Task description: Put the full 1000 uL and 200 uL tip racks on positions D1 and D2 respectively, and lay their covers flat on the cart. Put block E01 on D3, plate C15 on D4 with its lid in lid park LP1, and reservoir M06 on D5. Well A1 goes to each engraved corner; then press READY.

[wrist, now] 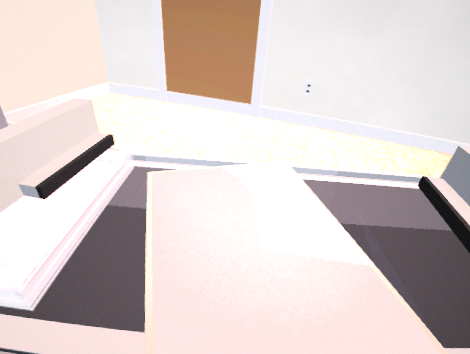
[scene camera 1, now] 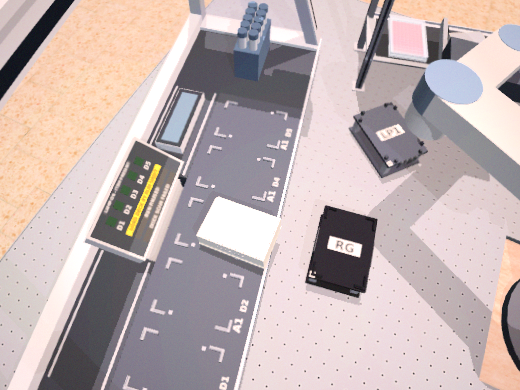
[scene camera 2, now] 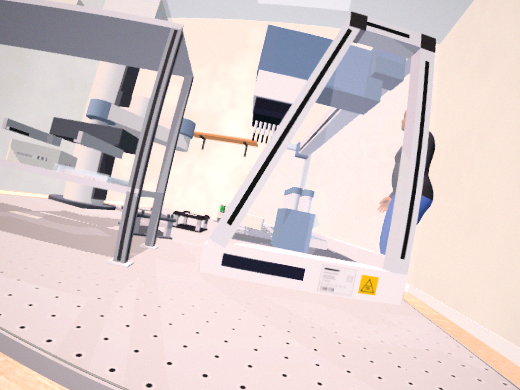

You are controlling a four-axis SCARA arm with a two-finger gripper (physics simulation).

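Observation:
My gripper (scene camera 2: 65,138) (wrist: 262,141) is open and empty. Its fingers stand above and to either side of a pale block (scene camera 2: 42,154) (wrist: 240,250), whose label looks like E01 in scene camera 2. The left finger is over the edge of a flat white item (wrist: 45,225). A pink plate (scene camera 1: 408,38) sits in the shelf rack in scene camera 1. A white block (scene camera 1: 240,227) sits on the deck between the D2 and D4 marks. Corner marks D1, D2, D4 and D5 show without labware. Lid park LP1 (scene camera 1: 390,132) carries no lid. Tip racks cannot be made out.
A black RG stand (scene camera 1: 344,250) is beside the deck, near LP1. A blue tube rack (scene camera 1: 251,60) (scene camera 2: 293,230) stands at the deck's far end. The display panel (scene camera 1: 135,200) has a yellow bar. Shelf posts (scene camera 2: 145,145) and the arm (scene camera 1: 480,120) are nearby.

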